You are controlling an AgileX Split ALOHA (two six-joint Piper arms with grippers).
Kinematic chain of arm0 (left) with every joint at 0, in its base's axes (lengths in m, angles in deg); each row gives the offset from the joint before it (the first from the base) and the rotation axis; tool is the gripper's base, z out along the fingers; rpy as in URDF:
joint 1: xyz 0 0 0.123 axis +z
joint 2: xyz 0 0 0 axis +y
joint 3: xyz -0.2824 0 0.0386 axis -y
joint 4: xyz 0.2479 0 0.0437 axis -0.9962 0 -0.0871
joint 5: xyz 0 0 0 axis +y
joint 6: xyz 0.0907 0 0.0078 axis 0.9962 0 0.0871
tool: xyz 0 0 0 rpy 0 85 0
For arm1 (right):
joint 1: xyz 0 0 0.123 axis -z
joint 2: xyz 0 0 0 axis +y
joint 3: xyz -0.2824 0 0.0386 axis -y
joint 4: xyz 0.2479 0 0.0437 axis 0.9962 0 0.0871
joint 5: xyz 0 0 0 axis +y
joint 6: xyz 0.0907 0 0.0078 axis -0.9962 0 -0.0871
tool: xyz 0 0 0 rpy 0 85 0
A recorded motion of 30 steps. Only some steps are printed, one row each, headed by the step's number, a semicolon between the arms.
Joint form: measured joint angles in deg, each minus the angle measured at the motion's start. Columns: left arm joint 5, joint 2, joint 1, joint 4, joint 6, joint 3; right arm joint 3, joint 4, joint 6, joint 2, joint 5, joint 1.
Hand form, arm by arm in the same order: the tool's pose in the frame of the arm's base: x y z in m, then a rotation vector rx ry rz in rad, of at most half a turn. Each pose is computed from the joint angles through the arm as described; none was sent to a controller.
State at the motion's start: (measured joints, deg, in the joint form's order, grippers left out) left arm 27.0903 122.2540 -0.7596 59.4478 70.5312 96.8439; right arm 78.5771 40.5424 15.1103 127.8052 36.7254 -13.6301
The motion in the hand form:
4: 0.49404 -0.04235 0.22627 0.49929 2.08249 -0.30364; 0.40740 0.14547 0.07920 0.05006 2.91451 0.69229
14: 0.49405 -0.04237 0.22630 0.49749 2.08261 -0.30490; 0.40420 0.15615 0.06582 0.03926 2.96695 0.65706
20: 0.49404 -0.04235 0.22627 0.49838 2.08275 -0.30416; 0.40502 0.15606 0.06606 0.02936 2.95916 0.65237
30: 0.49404 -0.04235 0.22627 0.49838 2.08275 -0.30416; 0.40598 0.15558 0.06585 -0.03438 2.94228 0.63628
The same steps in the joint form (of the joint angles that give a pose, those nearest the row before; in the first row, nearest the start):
4: 0.00 0.00 0.00 0.00 -0.01 0.00; 2.85 -0.50 -1.64 1.91 0.76 -1.29
14: 0.00 0.00 0.00 0.06 -0.06 0.00; 3.97 -3.35 -5.04 4.08 1.25 -3.00
20: 0.00 0.00 0.00 0.00 -0.06 0.00; 4.04 -3.42 -4.65 4.08 0.89 -3.00
30: 0.00 0.00 0.00 0.00 -0.06 0.00; 4.04 -3.71 -2.25 4.10 0.23 -3.00

